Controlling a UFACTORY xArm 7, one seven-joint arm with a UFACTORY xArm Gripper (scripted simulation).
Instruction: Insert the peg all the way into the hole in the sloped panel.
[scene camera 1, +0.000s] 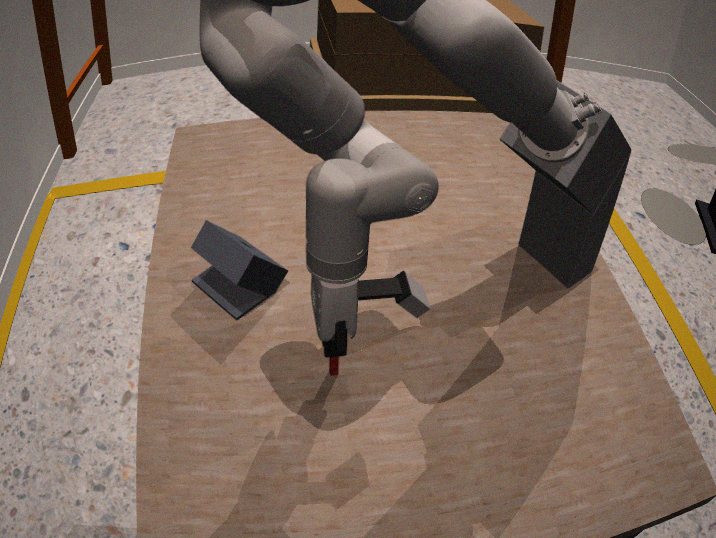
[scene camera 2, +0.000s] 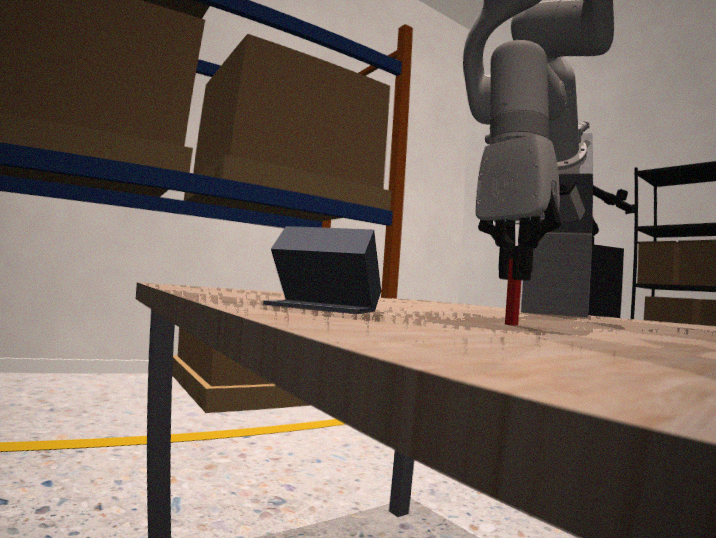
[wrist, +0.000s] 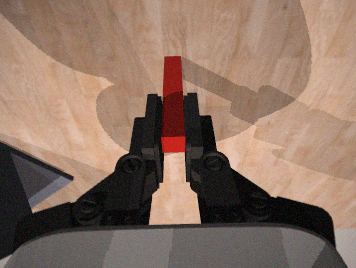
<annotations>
my gripper: scene camera 1; scene camera 2; wrist 173, 113
same spot on my gripper: (scene camera 2: 530, 233) = (scene camera 1: 331, 340)
</annotations>
